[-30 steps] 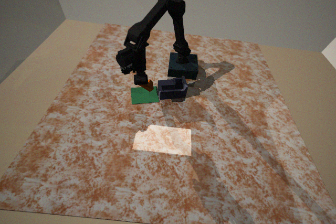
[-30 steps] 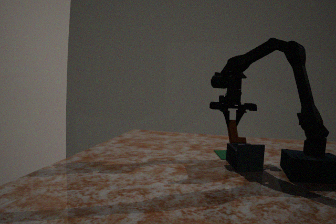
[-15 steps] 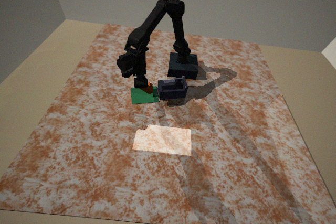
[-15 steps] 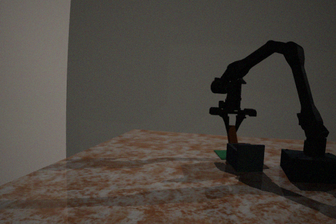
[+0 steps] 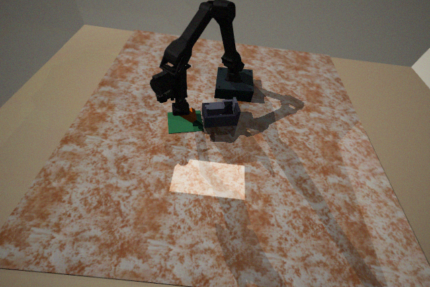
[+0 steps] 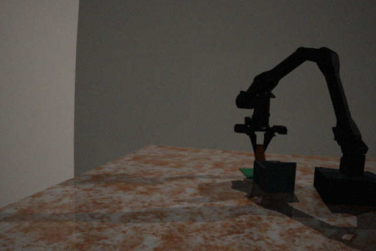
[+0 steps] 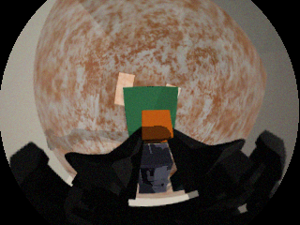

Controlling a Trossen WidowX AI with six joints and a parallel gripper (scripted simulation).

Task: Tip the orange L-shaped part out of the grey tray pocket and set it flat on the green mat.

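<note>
Right now my gripper tip is 3 cm past the orange l-shaped part, 3 cm above it and 2 cm to the right of it. From my gripper tip the other things lie so: green mat 9 cm below, 2 cm to the left, 1 cm behind.
</note>
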